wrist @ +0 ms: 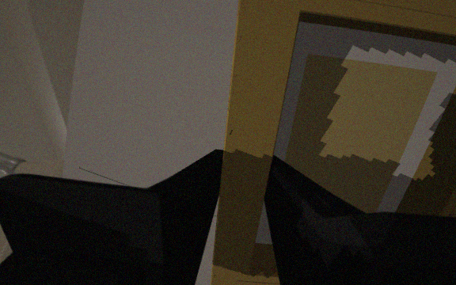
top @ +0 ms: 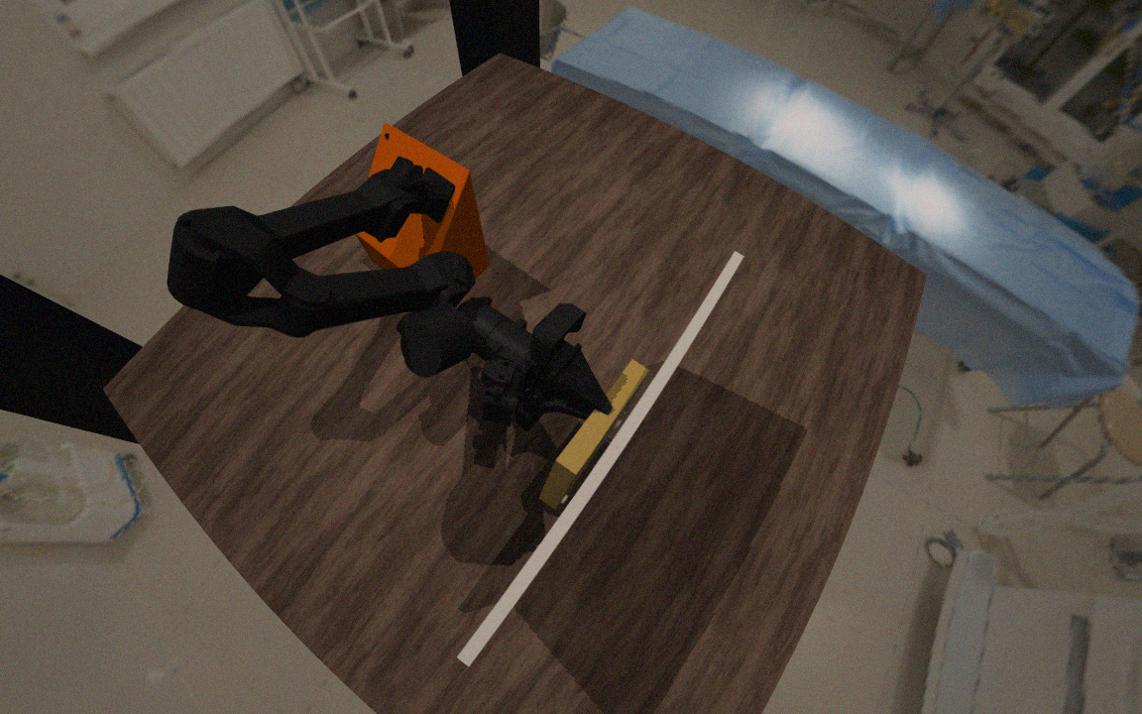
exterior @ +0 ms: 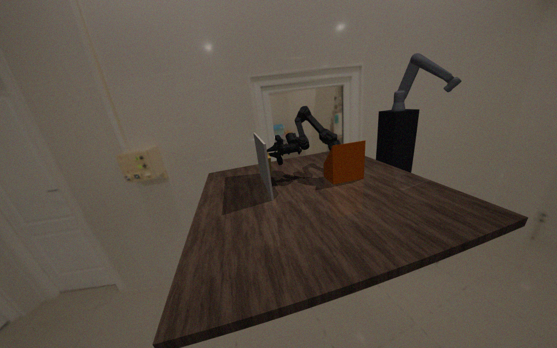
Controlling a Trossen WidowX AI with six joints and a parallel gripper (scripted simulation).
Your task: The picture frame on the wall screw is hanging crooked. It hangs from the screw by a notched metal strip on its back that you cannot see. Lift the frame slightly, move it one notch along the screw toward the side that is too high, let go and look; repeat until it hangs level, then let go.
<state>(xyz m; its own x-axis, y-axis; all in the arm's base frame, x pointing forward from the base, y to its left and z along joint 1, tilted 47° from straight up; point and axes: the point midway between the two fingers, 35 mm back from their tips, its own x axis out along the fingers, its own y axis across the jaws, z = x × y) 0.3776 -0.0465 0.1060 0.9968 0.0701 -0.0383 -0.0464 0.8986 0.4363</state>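
Right now the yellow picture frame is 1 cm ahead of my gripper tip, 1 cm to the right of it and 5 cm below it. Also, from my gripper tip: white wall panel 2 cm ahead, 2 cm to the right, 6 cm below.
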